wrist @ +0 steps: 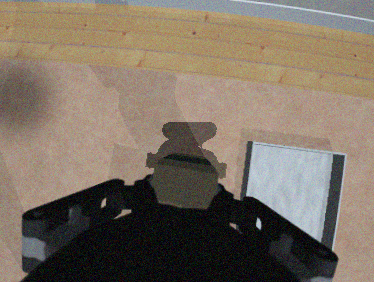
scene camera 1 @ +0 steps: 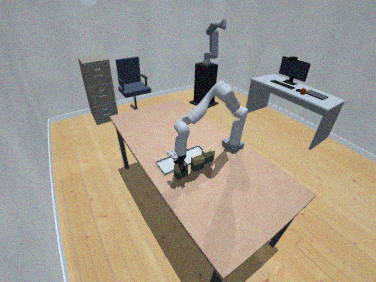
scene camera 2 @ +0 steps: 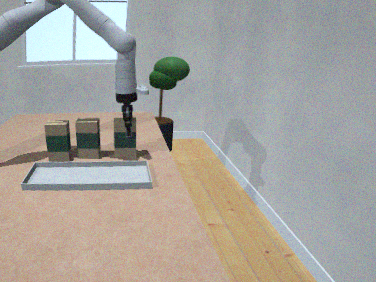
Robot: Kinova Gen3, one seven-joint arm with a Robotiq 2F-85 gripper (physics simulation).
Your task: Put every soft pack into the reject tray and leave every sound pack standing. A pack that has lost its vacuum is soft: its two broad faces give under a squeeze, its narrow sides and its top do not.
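Places are measured from the arm's base along level axes (x down, y right, z back), in centimetres.
Pixels of known places: gripper, fingertip midpoint: (wrist: 184,183) (scene camera 1: 179,171) (scene camera 2: 129,133); arm's base, link origin: (scene camera 1: 234,142).
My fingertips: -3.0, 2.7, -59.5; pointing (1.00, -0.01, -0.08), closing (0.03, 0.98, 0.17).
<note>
Ahead of a thing's pixels: the offset from my fingertips to its top centre, as dx, dy, dz. Level surfaces: height alone.
Three tan packs with dark green bands stand upright in a row beside the grey reject tray {+6.3, +14.3, +16.8} (scene camera 1: 161,168) (scene camera 2: 85,187) (wrist: 338,200). My gripper (scene camera 1: 180,164) (scene camera 2: 128,134) (wrist: 184,183) points down and is shut on the end pack {-5.6, -0.2, +1.4} (scene camera 1: 184,174) (scene camera 2: 125,151) (wrist: 185,182), the one farthest from the arm's base. One finger lies on its tray-facing face; the opposite finger is hidden in scene camera 2. Whether the pressed faces give cannot be told. The middle pack {-5.6, -2.4, +15.0} (scene camera 1: 198,161) (scene camera 2: 88,140) and the pack nearest the base {-5.6, -2.0, +26.3} (scene camera 1: 209,156) (scene camera 2: 59,144) stand apart from the gripper.
The tray lies low along the row, on the right in the wrist view. The wooden table {dx +8.5} (scene camera 1: 240,200) (scene camera 2: 100,230) has its edge beyond the held pack. The arm's base (scene camera 1: 233,145) stands past the other end of the row. A potted plant (scene camera 2: 171,69) stands behind.
</note>
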